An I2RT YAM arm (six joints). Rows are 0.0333 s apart.
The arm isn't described. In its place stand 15 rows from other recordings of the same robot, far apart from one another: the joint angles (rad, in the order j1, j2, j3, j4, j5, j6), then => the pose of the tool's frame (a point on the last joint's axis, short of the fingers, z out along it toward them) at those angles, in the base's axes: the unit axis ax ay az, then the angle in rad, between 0 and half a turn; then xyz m.
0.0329 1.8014 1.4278 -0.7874 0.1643 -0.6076 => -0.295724 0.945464 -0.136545 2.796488 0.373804 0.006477 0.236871
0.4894 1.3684 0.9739 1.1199 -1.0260 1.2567 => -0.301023 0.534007 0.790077 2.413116 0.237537 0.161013 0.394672
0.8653 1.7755 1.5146 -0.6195 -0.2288 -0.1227 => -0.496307 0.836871 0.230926 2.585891 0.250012 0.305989 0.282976
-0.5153 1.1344 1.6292 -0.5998 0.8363 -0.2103 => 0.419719 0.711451 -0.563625 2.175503 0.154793 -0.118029 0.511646
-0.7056 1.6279 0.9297 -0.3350 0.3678 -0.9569 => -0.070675 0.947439 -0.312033 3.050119 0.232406 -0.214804 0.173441
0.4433 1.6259 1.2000 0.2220 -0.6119 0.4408 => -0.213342 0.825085 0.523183 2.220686 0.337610 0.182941 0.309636
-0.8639 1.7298 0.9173 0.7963 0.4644 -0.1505 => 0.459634 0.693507 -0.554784 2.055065 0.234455 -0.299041 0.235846
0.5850 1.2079 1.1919 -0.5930 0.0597 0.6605 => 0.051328 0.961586 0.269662 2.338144 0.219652 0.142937 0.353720
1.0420 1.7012 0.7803 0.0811 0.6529 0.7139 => -0.035089 0.996388 0.077325 2.215492 0.179419 0.264200 0.140364
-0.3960 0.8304 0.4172 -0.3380 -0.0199 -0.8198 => -0.208621 0.949760 -0.233309 2.464233 0.157561 -0.065106 0.190161
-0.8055 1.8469 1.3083 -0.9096 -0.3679 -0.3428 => 0.216534 0.968627 0.121961 2.841008 0.249044 -0.240781 0.186926
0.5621 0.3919 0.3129 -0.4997 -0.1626 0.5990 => -0.024064 0.939192 0.342547 2.410444 0.095373 0.066885 0.195126
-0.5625 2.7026 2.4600 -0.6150 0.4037 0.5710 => 0.587546 0.784482 -0.198438 2.441809 0.484058 -0.321700 0.144373
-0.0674 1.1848 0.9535 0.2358 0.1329 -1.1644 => -0.391454 0.748709 -0.534975 1.976539 0.281164 -0.023707 0.360807
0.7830 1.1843 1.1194 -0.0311 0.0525 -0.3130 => -0.492051 0.851163 0.182779 1.704789 0.198298 0.194714 0.391511
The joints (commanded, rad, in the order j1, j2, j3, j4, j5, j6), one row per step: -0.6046, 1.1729, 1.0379, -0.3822, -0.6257, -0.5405; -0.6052, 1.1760, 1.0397, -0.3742, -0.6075, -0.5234; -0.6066, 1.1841, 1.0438, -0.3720, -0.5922, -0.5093; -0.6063, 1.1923, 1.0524, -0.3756, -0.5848, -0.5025; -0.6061, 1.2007, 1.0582, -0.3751, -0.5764, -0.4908; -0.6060, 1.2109, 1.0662, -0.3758, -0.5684, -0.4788; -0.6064, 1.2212, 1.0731, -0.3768, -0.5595, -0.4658; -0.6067, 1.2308, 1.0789, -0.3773, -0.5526, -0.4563; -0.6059, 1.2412, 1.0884, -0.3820, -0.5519, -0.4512; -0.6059, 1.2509, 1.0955, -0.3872, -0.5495, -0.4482; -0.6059, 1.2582, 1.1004, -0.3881, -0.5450, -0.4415; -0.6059, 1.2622, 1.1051, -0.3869, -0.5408, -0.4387; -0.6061, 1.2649, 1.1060, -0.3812, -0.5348, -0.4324; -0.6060, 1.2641, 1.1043, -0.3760, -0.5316, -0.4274; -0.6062, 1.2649, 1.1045, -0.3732, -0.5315, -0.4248; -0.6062, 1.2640, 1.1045, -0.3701, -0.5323, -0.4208
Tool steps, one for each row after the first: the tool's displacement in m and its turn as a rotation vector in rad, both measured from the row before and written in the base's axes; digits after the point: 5 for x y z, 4 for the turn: 0.00082, -0.00140, 0.00041, 0.0044, 0.0008, -0.0233; 0.00141, -0.00197, -0.00050, 0.0077, 0.0065, -0.0204; 0.00153, -0.00123, 0.00055, 0.0050, 0.0050, -0.0089; 0.00166, -0.00139, -0.00011, 0.0084, 0.0045, -0.0119; 0.00198, -0.00163, 0.00007, 0.0093, 0.0050, -0.0119; 0.00189, -0.00176, -0.00039, 0.0106, 0.0064, -0.0136; 0.00178, -0.00159, -0.00055, 0.0082, 0.0057, -0.0103; 0.00201, -0.00116, 0.00017, 0.0075, 0.0049, -0.0020; 0.00169, -0.00126, -0.00056, 0.0061, 0.0072, -0.0034; 0.00138, -0.00112, -0.00034, 0.0060, 0.0041, -0.0068; 0.00088, -0.00077, 0.00063, -0.0004, -0.0003, -0.0048; 0.00071, -0.00078, 0.00006, 0.0009, -0.0014, -0.0081; 0.00004, -0.00011, 0.00007, 0.0007, -0.0026, -0.0049; 0.00024, -0.00024, 0.00011, 0.0010, -0.0018, -0.0014; -0.00002, 0.00005, 0.00052, 0.0017, -0.0035, -0.0011
